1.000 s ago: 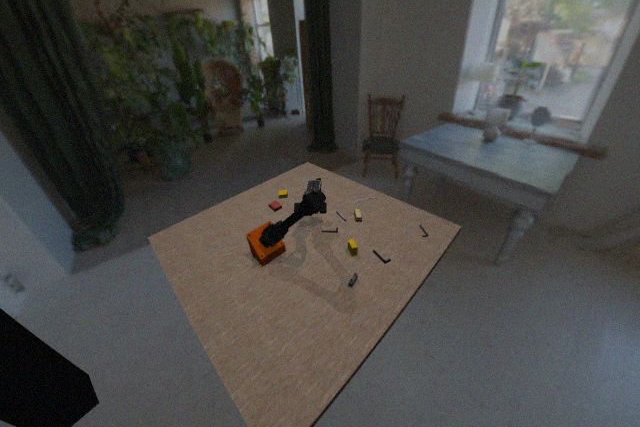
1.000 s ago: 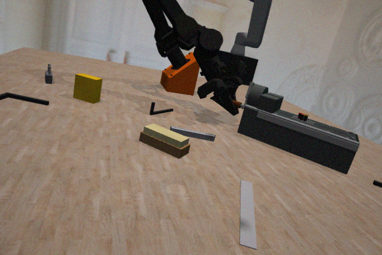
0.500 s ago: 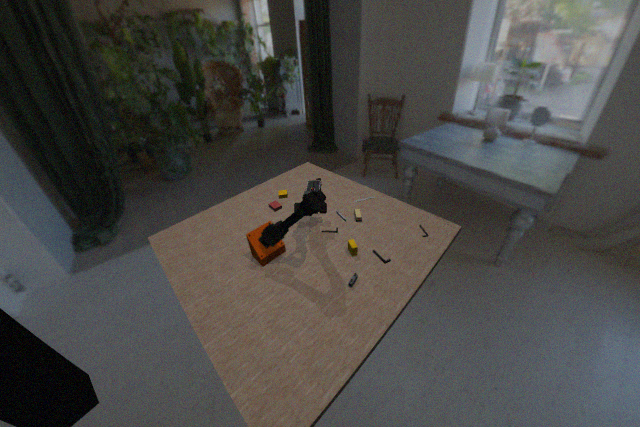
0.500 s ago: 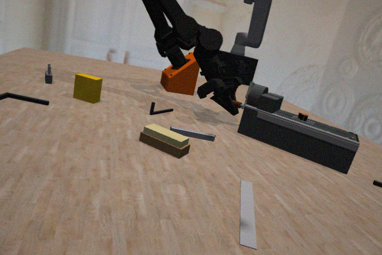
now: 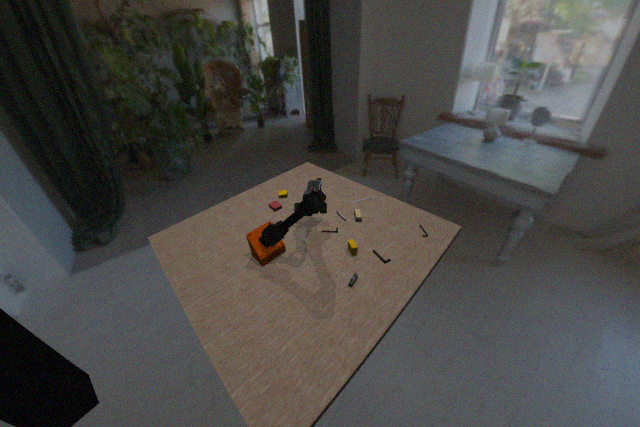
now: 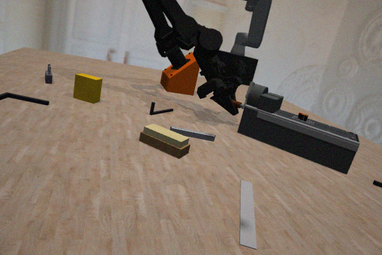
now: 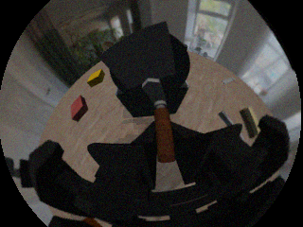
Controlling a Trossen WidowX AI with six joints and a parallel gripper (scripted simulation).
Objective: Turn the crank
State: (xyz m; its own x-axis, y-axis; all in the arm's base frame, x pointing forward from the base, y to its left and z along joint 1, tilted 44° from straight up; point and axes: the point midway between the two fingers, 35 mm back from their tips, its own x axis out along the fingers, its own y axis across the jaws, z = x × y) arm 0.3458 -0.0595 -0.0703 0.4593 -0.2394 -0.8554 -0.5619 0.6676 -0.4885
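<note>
Right now the brown crank handle is 30 mm above my gripper tip, 20 mm behind it and 10 mm to the right of it. From my gripper tip the other things lie so: red pointer: 130 mm ahead, 90 mm to the left, 50 mm above; red block: 250 mm to the left, 80 mm behind, 20 mm below; grey bar: 160 mm to the right, 80 mm ahead, 30 mm below.
</note>
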